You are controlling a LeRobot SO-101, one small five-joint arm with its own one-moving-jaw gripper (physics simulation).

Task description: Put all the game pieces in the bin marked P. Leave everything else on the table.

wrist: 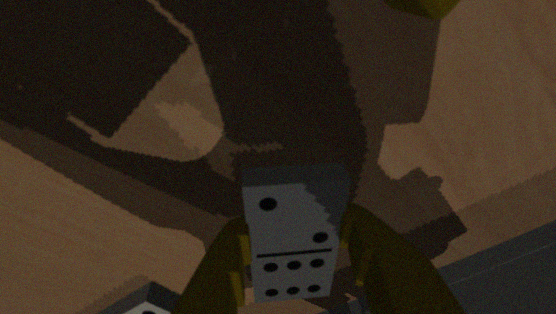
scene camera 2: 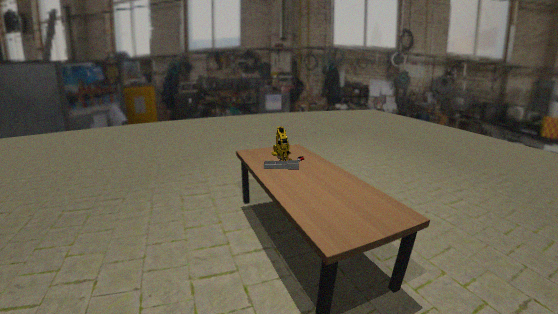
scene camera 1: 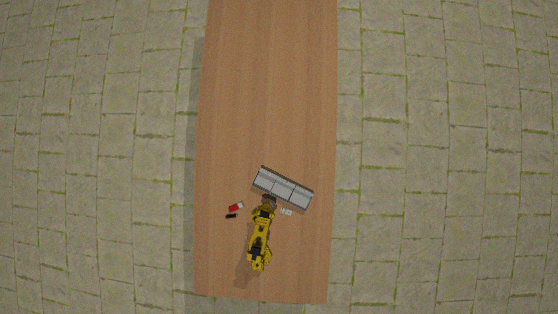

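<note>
Grey three-compartment bin (scene camera 1: 271, 183) visible.
</note>
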